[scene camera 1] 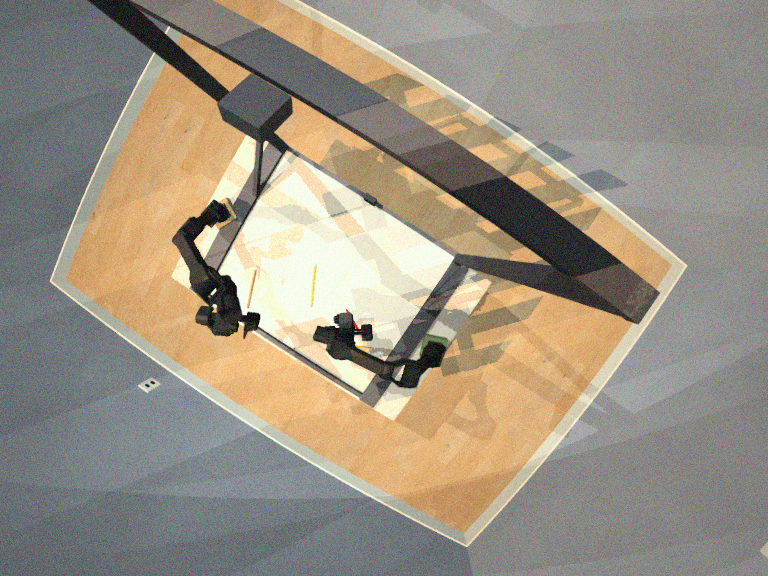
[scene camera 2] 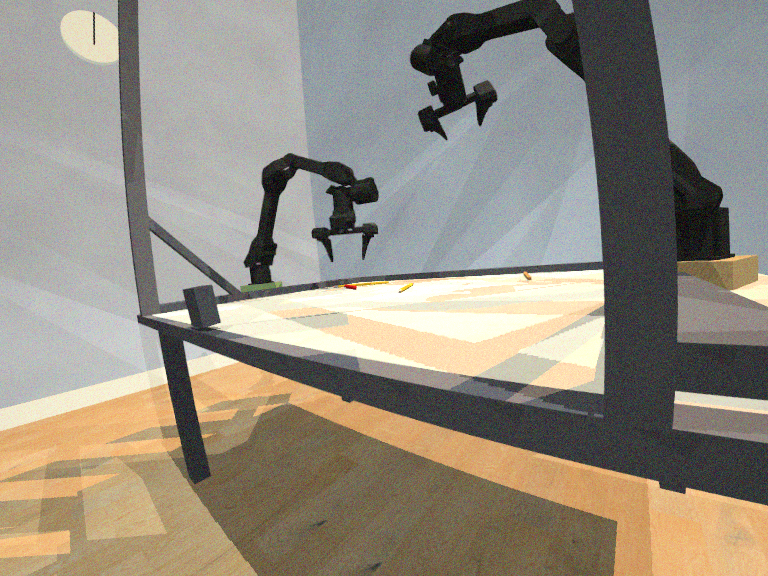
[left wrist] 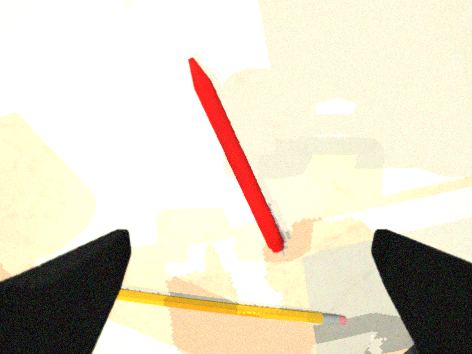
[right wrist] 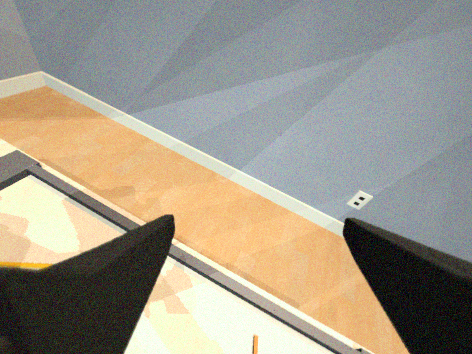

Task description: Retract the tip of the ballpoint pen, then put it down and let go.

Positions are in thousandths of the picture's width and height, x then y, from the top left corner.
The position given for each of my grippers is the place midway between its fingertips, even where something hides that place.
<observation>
my right gripper: scene camera 1 300, 584; scene camera 2 604, 230; right wrist 548, 634; not seen in the left wrist view (out of frame)
</observation>
